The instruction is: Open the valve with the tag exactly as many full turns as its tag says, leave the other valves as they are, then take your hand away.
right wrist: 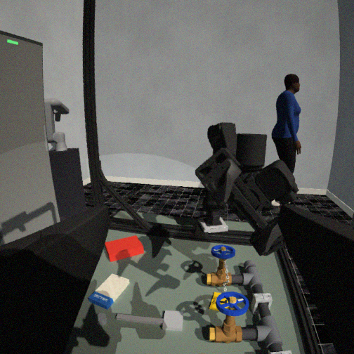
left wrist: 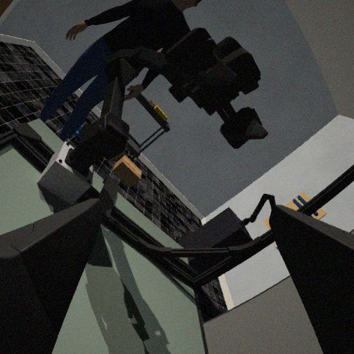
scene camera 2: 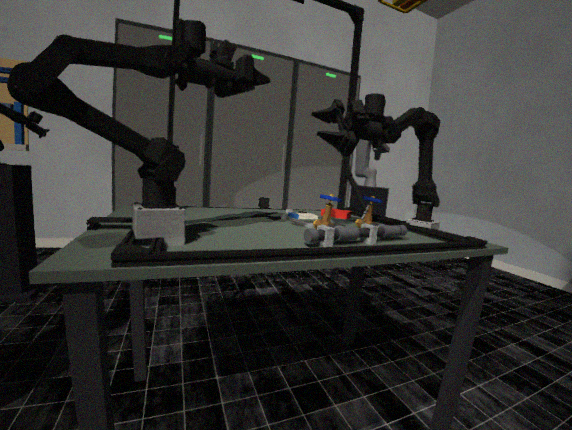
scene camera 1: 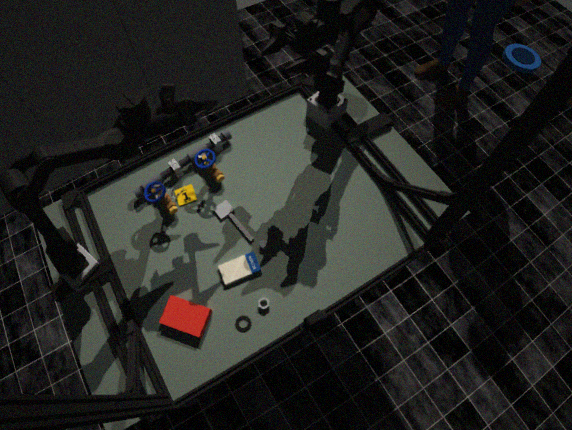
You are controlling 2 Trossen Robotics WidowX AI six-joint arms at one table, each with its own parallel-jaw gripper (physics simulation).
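Two valves with blue handwheels and brass bodies stand on a grey pipe. One valve is nearer the left arm's base; the other valve is nearer the right arm's. A yellow tag reading 1 lies between them; in the right wrist view a thin chain runs from it toward the valve nearer the left arm. My left gripper is open and empty, high above the table, apart from both wheels. My right gripper is open and empty, also high and apart from them.
A grey tool with a square head, a cream and blue box, a red box, a dark ring and a small white-rimmed cylinder lie on the table. Black rails run along its edges.
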